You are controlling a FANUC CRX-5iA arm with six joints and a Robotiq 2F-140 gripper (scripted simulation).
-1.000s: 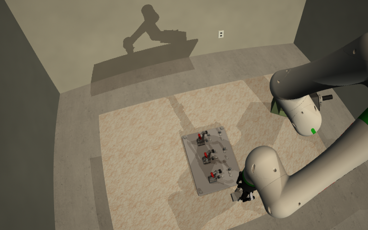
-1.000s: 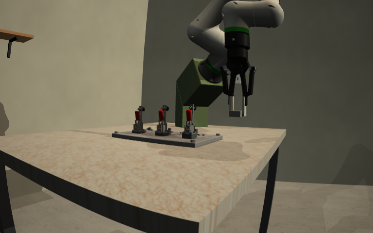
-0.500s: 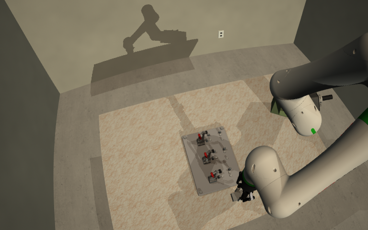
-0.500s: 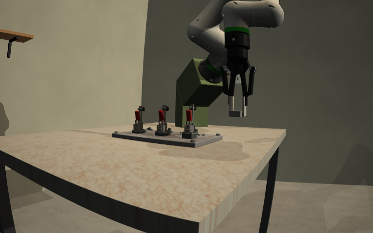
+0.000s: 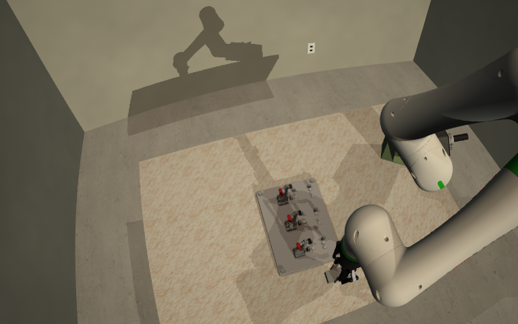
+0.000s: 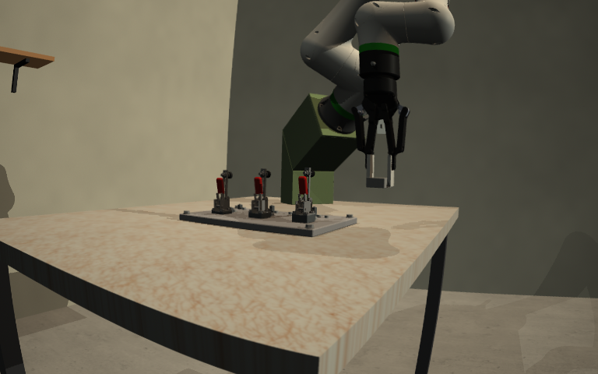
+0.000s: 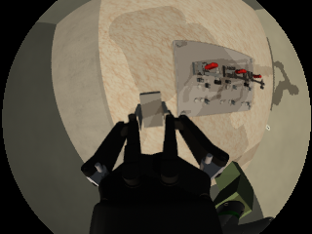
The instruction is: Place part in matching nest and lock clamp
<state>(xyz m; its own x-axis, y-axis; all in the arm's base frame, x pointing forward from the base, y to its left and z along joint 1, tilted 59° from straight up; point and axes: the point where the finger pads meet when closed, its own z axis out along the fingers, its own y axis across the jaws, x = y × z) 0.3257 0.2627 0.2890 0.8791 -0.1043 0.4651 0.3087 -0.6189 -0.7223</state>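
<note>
The grey fixture plate is 220 mm to the right of my hand, 130 mm ahead of it and 120 mm below it. Round my hand: grey part (30 mm below).
</note>
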